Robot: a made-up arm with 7 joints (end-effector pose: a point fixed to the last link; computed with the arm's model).
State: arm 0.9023 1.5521 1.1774 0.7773 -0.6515 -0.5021 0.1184
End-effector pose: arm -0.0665 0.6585 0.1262 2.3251 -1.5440 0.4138
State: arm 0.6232 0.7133 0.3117 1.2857 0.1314 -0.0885 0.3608
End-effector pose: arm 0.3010 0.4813 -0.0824 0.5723 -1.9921 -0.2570
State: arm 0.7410 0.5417 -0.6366 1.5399 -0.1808 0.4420 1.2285
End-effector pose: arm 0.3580 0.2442 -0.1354 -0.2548 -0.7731 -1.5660
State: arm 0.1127 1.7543 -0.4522 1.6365 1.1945 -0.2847 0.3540
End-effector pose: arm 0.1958 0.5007 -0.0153 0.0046 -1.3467 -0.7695
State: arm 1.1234 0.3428 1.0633 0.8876 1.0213 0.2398 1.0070
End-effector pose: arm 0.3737 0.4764 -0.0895 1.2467 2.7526 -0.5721
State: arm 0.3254 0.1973 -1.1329 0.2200 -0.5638 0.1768 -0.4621
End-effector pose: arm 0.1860 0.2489 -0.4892 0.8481 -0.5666 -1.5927
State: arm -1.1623 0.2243 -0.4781 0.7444 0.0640 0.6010 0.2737
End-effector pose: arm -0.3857 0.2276 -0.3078 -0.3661 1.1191 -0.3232
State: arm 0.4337 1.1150 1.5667 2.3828 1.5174 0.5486 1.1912
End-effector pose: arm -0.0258 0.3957 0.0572 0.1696 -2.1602 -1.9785
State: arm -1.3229 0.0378 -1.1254 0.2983 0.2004 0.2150 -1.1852
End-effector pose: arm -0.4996 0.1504 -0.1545 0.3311 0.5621 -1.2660
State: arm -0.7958 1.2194 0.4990 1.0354 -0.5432 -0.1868 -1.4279
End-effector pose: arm 0.0684 0.6169 -0.1601 2.2683 -1.3766 -0.9193
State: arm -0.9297 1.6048 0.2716 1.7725 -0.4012 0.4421 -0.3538
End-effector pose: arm 0.1740 0.4577 -0.1233 1.4101 -0.8252 -1.6197
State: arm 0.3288 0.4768 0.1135 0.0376 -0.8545 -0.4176 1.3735
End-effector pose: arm 0.1595 0.4317 -0.4425 -0.8245 0.0576 -0.9648
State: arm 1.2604 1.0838 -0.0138 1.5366 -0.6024 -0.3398 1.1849
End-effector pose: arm 0.2118 0.4713 0.1576 1.4700 -1.0547 -1.4442
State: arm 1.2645 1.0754 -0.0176 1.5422 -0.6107 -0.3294 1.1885
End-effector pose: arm 0.2135 0.4685 0.1577 1.4694 -1.0551 -1.4397
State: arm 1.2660 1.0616 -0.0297 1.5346 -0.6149 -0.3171 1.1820
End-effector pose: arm 0.2199 0.4665 0.1559 1.4520 -1.0664 -1.4367
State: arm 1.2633 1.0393 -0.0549 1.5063 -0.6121 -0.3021 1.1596
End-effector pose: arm 0.2334 0.4653 0.1506 1.4079 -1.0931 -1.4359
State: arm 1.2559 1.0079 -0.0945 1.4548 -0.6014 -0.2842 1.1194
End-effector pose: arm 0.2545 0.4645 0.1406 1.3352 -1.1326 -1.4342
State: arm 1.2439 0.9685 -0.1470 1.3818 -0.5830 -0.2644 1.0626
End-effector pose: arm 0.2819 0.4631 0.1249 1.2382 -1.1770 -1.4268
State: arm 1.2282 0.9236 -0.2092 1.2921 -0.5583 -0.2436 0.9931
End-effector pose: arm 0.3127 0.4604 0.1031 1.1267 -1.2158 -1.4089
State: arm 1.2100 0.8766 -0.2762 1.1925 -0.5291 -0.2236 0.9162
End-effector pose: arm 0.3431 0.4560 0.0759 1.0140 -1.2407 -1.3791
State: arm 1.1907 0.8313 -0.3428 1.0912 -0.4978 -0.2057 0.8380
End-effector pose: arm 0.3698 0.4506 0.0456 0.9127 -1.2482 -1.3401
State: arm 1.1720 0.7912 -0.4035 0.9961 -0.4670 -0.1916 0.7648
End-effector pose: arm 0.3906 0.4451 0.0154 0.8315 -1.2413 -1.2975
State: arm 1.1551 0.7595 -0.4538 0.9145 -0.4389 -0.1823 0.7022
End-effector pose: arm 0.4048 0.4408 -0.0114 0.7730 -1.2260 -1.2573
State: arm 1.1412 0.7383 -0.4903 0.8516 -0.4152 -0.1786 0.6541
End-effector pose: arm 0.4131 0.4387 -0.0324 0.7354 -1.2106 -1.2239
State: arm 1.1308 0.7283 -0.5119 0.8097 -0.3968 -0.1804 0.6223
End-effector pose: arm 0.4165 0.4392 -0.0462 0.7142 -1.2004 -1.1996
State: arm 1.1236 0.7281 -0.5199 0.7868 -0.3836 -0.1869 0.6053
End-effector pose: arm 0.4167 0.4419 -0.0534 0.7046 -1.1975 -1.1840
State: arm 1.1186 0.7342 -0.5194 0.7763 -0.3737 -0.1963 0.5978
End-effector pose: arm 0.4150 0.4461 -0.0563 0.7016 -1.2001 -1.1744
